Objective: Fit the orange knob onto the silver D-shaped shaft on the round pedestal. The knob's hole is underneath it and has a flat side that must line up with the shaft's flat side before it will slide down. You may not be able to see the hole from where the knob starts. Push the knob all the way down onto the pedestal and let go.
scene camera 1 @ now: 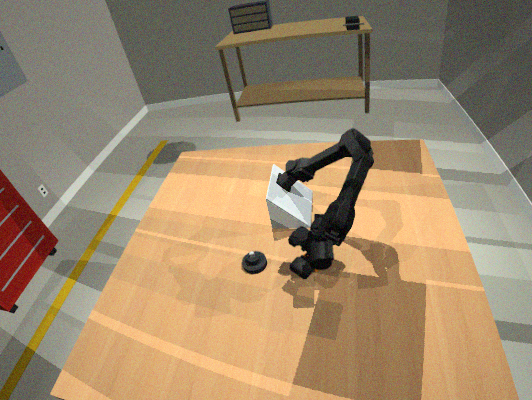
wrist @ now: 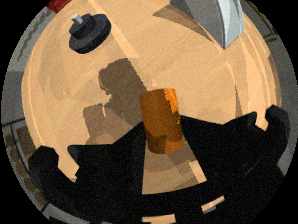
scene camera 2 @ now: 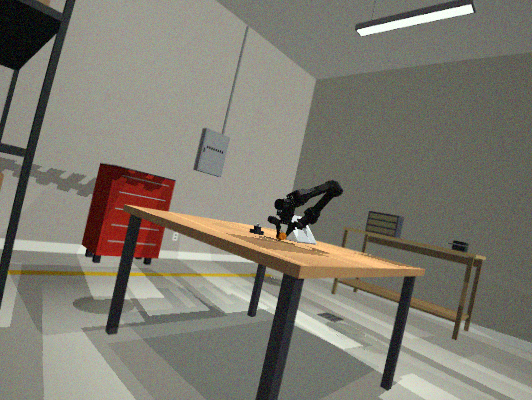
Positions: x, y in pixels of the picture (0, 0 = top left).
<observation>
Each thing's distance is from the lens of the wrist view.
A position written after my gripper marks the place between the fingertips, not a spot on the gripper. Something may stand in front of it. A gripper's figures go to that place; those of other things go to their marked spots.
my gripper (wrist: 161, 121): 0.10 m
orange knob (wrist: 163, 132): 0.08 m
dark round pedestal (wrist: 87, 32): 0.17 m
The marked spots on the dark round pedestal and the orange knob are 0.18 m apart.
</observation>
